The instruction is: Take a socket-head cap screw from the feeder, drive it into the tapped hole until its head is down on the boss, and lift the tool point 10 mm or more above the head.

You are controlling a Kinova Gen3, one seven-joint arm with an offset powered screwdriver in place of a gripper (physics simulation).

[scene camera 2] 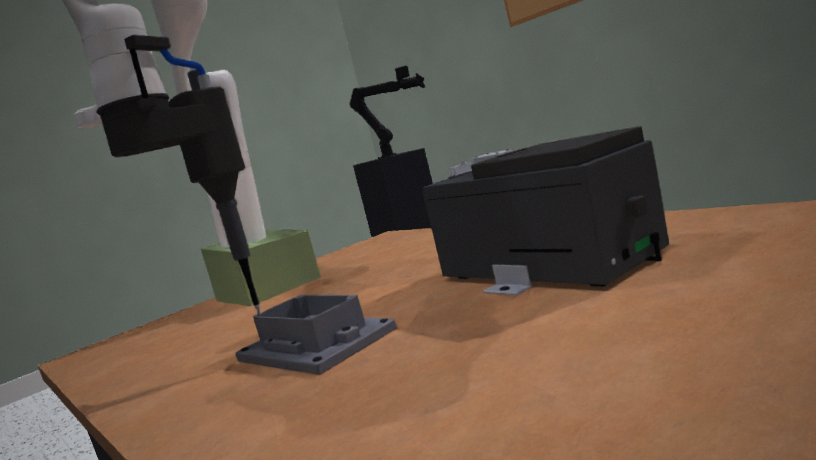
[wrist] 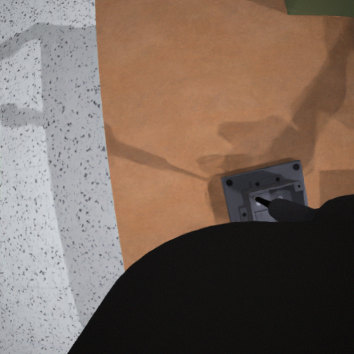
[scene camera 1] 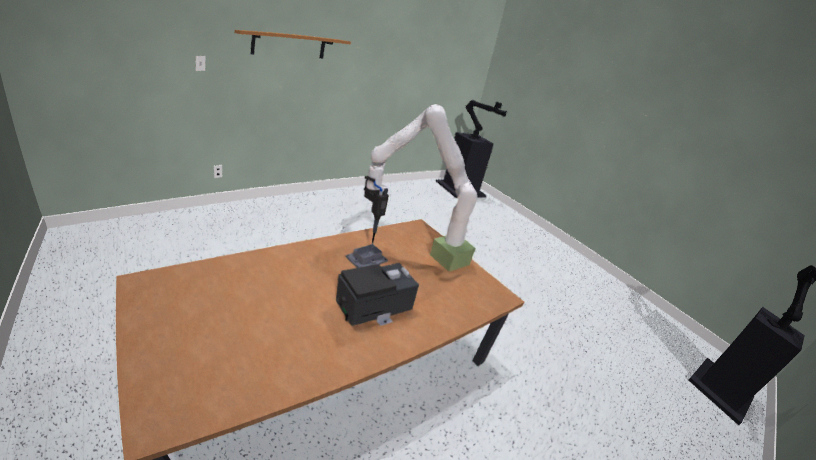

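My screwdriver (scene camera 1: pixel 373 244) (scene camera 2: pixel 257 312) (wrist: pixel 256 199) points down, with its thin tip at a corner of the grey housing's rim in scene camera 2. The tip looks light grey; I cannot tell whether a screw is on it. The grey housing (scene camera 1: pixel 366 256) (scene camera 2: pixel 288 331) (wrist: pixel 236 194) is an open box on a flat flange with dark corner holes and small side lugs. Which hole is the tapped one, and whether the tip touches it, is too small to tell. The feeder (scene camera 1: pixel 374 294) (scene camera 2: pixel 514 222) is a dark box with a raised lid. No loose screw is discernible.
A small metal bracket (scene camera 1: pixel 384 319) (scene camera 2: pixel 511 281) stands by the feeder. The arm's green base block (scene camera 1: pixel 453 257) (scene camera 2: pixel 288 262) (wrist: pixel 320 7) is on the wooden table (scene camera 1: pixel 228 342) (scene camera 2: pixel 571 371) (wrist: pixel 160 90). Black pedestals (scene camera 1: pixel 478 157) (scene camera 2: pixel 394 191) with thin black arms stand beyond. My black tool body hides the lower wrist view.
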